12 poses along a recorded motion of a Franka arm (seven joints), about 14 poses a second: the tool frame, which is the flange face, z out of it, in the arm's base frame.
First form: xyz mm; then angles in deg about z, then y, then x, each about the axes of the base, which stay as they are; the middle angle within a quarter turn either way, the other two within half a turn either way.
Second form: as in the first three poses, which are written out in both.
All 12 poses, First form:
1: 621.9 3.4 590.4 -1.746 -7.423 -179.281
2: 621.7 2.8 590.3 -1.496 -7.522 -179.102
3: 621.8 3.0 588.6 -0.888 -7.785 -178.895
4: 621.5 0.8 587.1 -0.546 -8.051 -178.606
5: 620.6 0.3 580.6 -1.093 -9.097 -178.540
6: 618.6 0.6 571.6 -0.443 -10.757 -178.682
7: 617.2 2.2 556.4 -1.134 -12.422 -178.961
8: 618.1 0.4 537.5 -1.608 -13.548 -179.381
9: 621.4 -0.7 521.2 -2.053 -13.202 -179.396
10: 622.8 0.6 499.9 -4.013 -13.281 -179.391
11: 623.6 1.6 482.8 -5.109 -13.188 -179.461
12: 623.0 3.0 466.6 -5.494 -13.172 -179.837
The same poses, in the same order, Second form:
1: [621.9 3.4 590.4], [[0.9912 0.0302 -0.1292], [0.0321 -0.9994 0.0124], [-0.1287 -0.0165 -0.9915]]
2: [621.7 2.8 590.3], [[0.9911 0.0259 -0.1309], [0.0282 -0.9995 0.0155], [-0.1304 -0.0191 -0.9913]]
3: [621.8 3.0 588.6], [[0.9907 0.0154 -0.1355], [0.0181 -0.9997 0.0191], [-0.1351 -0.0214 -0.9906]]
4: [621.5 0.8 587.1], [[0.9901 0.0094 -0.1401], [0.0129 -0.9996 0.0241], [-0.1398 -0.0257 -0.9899]]
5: [620.6 0.3 580.6], [[0.9872 0.0188 -0.1581], [0.0231 -0.9994 0.0252], [-0.1575 -0.0285 -0.9871]]
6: [618.6 0.6 571.6], [[0.9824 0.0076 -0.1866], [0.0120 -0.9997 0.0226], [-0.1864 -0.0244 -0.9822]]
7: [617.2 2.2 556.4], [[0.9764 0.0193 -0.2151], [0.0237 -0.9996 0.0177], [-0.2147 -0.0224 -0.9764]]
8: [618.1 0.4 537.5], [[0.9718 0.0273 -0.2343], [0.0306 -0.9995 0.0105], [-0.2339 -0.0174 -0.9721]]
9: [621.4 -0.7 521.2], [[0.9729 0.0349 -0.2284], [0.0382 -0.9992 0.0103], [-0.2278 -0.0187 -0.9735]]
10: [622.8 0.6 499.9], [[0.9709 0.0681 -0.2297], [0.0724 -0.9973 0.0103], [-0.2284 -0.0267 -0.9732]]
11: [623.6 1.6 482.8], [[0.9698 0.0867 -0.2281], [0.0912 -0.9958 0.0092], [-0.2264 -0.0297 -0.9736]]
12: [623.0 3.0 466.6], [[0.9692 0.0932 -0.2279], [0.0964 -0.9953 0.0028], [-0.2266 -0.0246 -0.9737]]
